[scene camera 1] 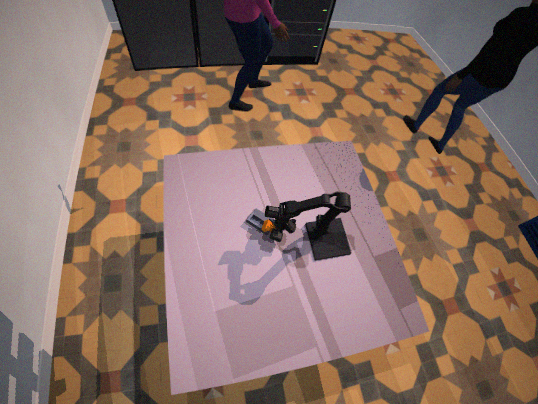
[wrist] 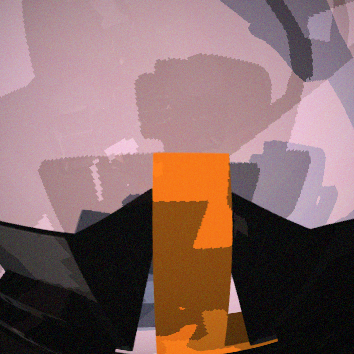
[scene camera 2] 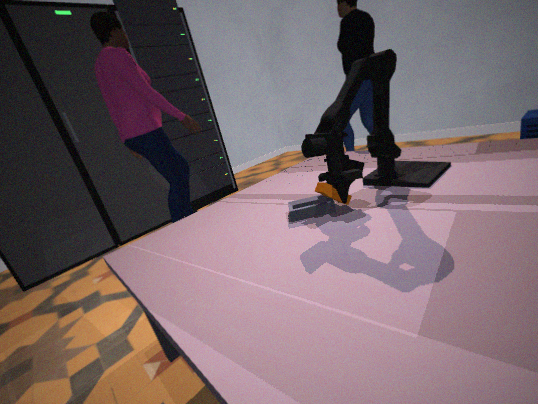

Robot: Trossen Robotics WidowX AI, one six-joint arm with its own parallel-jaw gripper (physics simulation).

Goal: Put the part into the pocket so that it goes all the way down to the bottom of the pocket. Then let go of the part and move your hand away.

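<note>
The orange part (scene camera 1: 268,226) (scene camera 2: 327,190) (wrist: 191,225) is between the fingers of my black gripper (scene camera 1: 275,230) (scene camera 2: 341,194) (wrist: 186,195), which is shut on it. In the scene camera 2 view the part is tilted, its left end higher than its right end, over the right end of the grey block. The grey block with the pocket (scene camera 1: 252,223) (scene camera 2: 306,214) lies on the table; its left part shows uncovered, with a dark slot. In the wrist view the part and fingers hide most of the block. Contact between part and block cannot be told.
The pink table (scene camera 1: 200,200) (scene camera 2: 225,280) carries the arm's black base plate (scene camera 1: 330,247) (scene camera 2: 430,172) on the right of the block. Arm shadows fall across the table. Two people stand beyond it, near dark cabinets (scene camera 1: 160,35) (scene camera 2: 60,125).
</note>
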